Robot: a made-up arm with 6 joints.
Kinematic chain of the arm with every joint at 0, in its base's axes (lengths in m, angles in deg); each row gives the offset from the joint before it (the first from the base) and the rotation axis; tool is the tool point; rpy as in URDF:
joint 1: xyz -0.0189 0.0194 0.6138 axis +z
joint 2: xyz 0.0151 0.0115 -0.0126 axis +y
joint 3: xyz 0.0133 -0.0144 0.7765 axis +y
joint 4: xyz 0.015 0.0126 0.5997 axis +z
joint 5: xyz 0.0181 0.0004 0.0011 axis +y
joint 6: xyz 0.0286 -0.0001 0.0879 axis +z
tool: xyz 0.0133 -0.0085 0.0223 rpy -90 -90 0
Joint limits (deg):
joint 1: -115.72..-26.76
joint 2: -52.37..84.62
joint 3: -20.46..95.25
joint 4: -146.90..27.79
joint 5: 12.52..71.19
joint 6: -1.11..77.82
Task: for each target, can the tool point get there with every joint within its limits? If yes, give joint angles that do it. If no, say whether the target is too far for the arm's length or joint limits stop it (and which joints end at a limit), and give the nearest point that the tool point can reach.
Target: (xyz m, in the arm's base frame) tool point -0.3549 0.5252 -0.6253
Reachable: no: joint limits stop it (at a limit: joint 1, joint 2, joint 3) | nearest point -0.3476 -0.5627 0.0006 | short by 1.255 m
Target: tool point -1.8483 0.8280 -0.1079
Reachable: no: too far | nearest point -1.1386 0.5225 1.1776 | short by 1.500 m
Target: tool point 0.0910 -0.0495 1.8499
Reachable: yes | joints -47.89 -20.13 41.82 7.63 62.80 60.58
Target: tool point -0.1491 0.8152 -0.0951
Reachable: no: joint limits stop it (at a limit: joint 1, joint 2, joint 3) | nearest point 0.5980 -0.2112 0.0467 | short by 1.277 m
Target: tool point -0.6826 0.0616 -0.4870
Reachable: no: joint limits stop it (at a limit: joint 1, joint 2, joint 3) | nearest point -0.3945 -0.5778 -0.0072 | short by 0.850 m
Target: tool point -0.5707 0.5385 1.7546
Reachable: yes | joints -52.12 -40.94 9.67 -72.98 62.62 66.93
